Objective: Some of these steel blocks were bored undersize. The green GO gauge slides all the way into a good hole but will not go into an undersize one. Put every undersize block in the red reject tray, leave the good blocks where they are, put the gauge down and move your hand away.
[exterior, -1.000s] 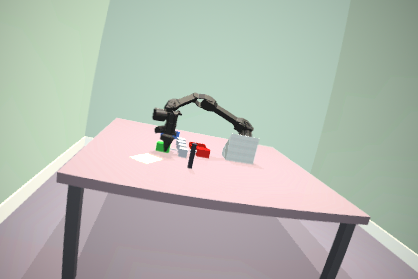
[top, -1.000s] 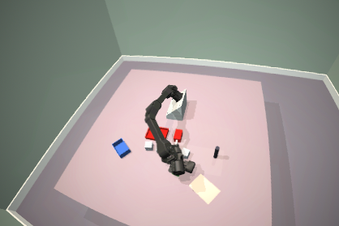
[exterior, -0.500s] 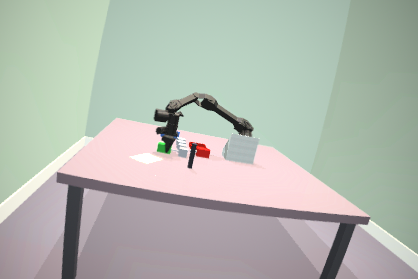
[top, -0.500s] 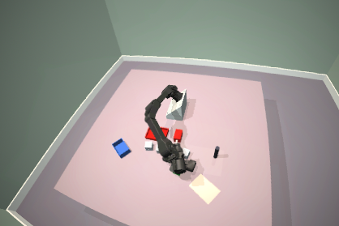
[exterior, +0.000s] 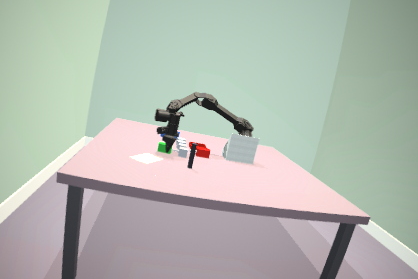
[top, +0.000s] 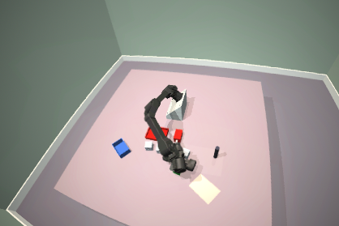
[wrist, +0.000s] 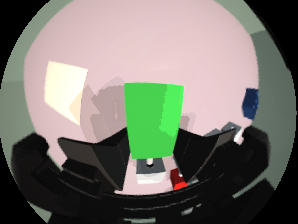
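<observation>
Right now the green GO gauge is 1 cm behind my gripper tip and 2 cm above it. Round my gripper tip: blue tray: 2 cm behind, 41 cm to the right; small red piece: 17 cm behind, 6 cm to the right, 1 cm above; cream sheet: 10 cm ahead, 17 cm to the left, 1 cm below.
</observation>
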